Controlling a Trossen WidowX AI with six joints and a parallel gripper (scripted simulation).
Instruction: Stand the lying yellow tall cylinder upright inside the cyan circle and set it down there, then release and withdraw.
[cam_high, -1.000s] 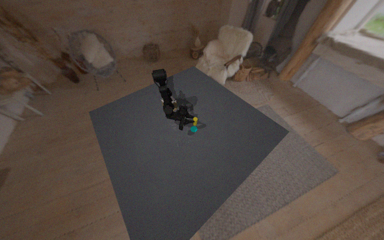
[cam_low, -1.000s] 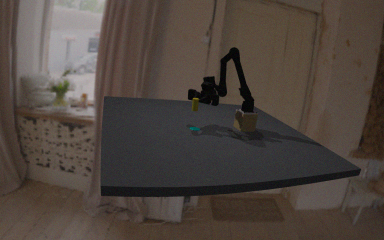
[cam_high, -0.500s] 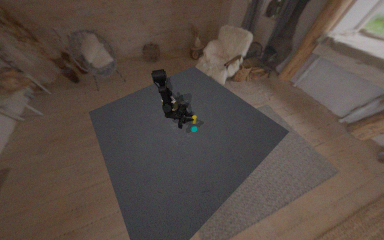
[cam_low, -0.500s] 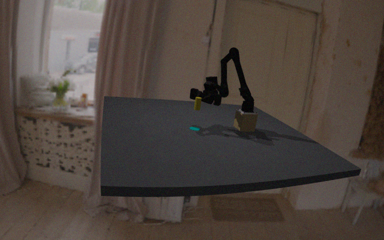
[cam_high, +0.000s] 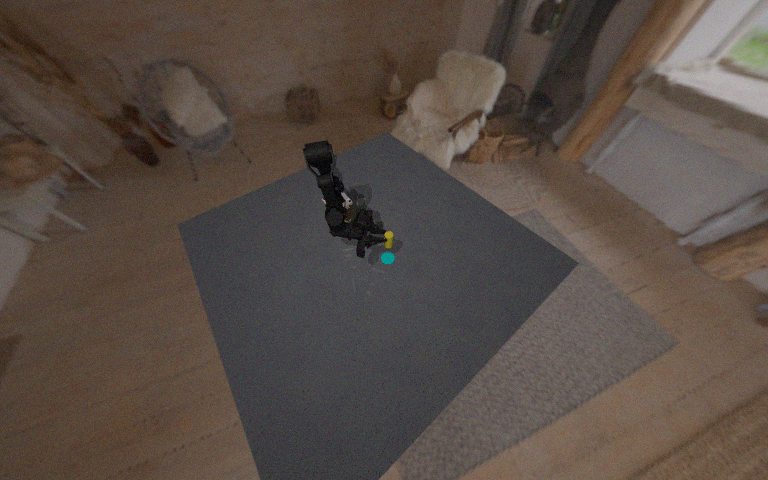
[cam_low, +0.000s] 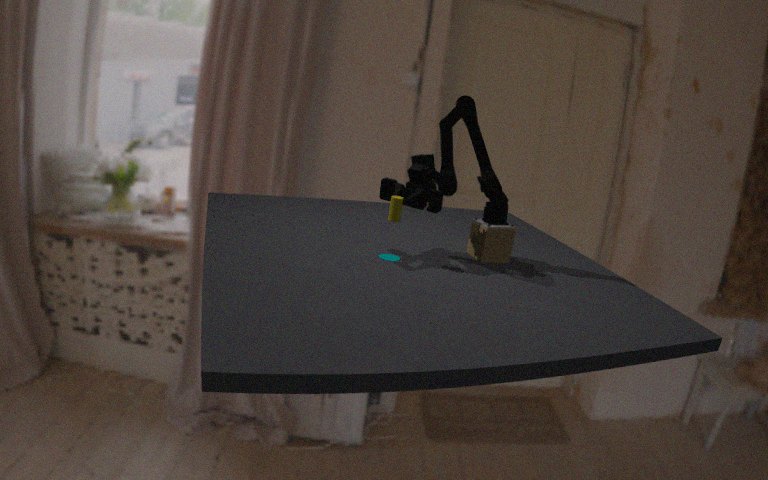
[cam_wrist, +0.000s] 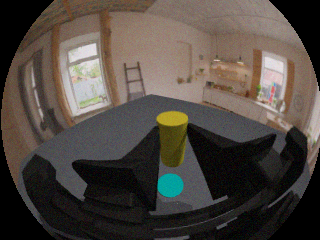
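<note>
Now: the cyan circle 16 cm below my gripper tip. The rest, counted from my gripper tip: yellow cylinder: 2 cm below.
</note>
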